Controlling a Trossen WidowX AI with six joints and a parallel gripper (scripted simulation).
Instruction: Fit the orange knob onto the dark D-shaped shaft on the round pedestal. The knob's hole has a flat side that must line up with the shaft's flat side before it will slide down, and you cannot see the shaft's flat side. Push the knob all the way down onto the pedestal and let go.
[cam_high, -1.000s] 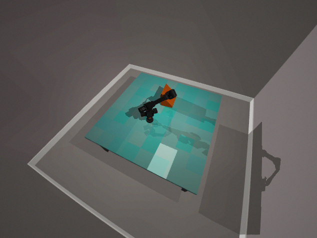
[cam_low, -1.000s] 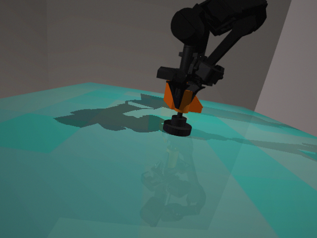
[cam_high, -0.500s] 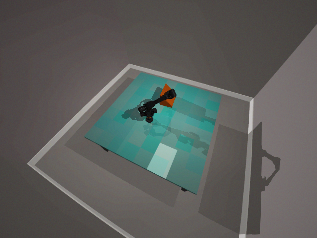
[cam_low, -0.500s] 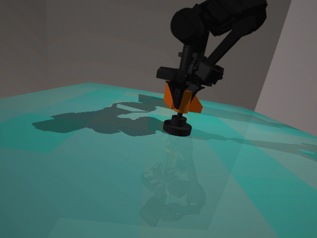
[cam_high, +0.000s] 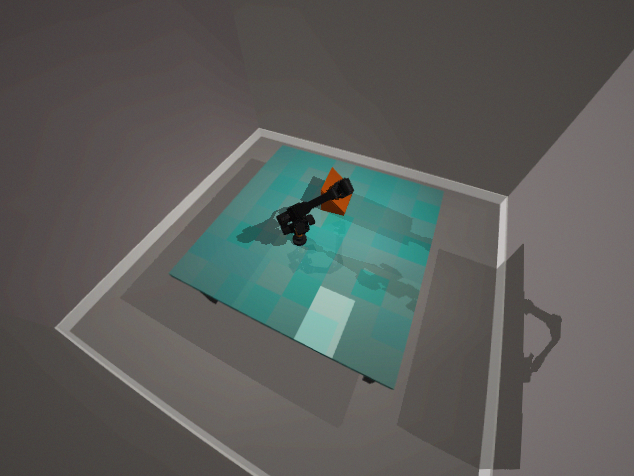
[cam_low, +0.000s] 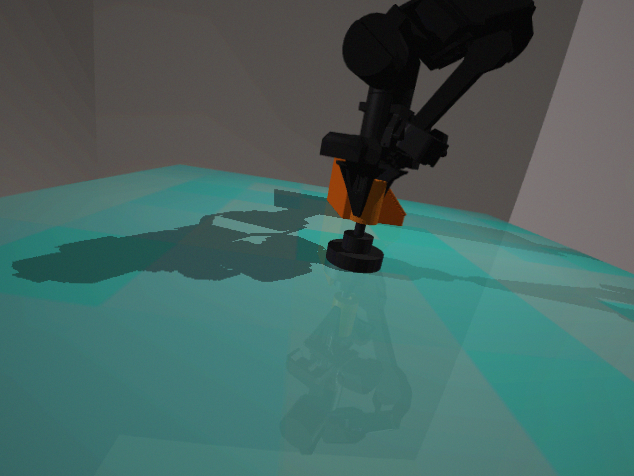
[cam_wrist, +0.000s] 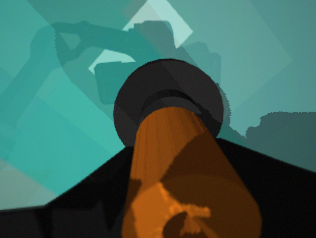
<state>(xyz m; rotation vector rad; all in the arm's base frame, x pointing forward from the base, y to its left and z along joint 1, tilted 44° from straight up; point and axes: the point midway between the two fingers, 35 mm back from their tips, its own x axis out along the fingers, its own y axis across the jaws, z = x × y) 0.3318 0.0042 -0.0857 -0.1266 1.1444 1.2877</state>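
Now: the orange knob 20 mm above my gripper tip. Round my gripper tip: pedestal (40 mm below).
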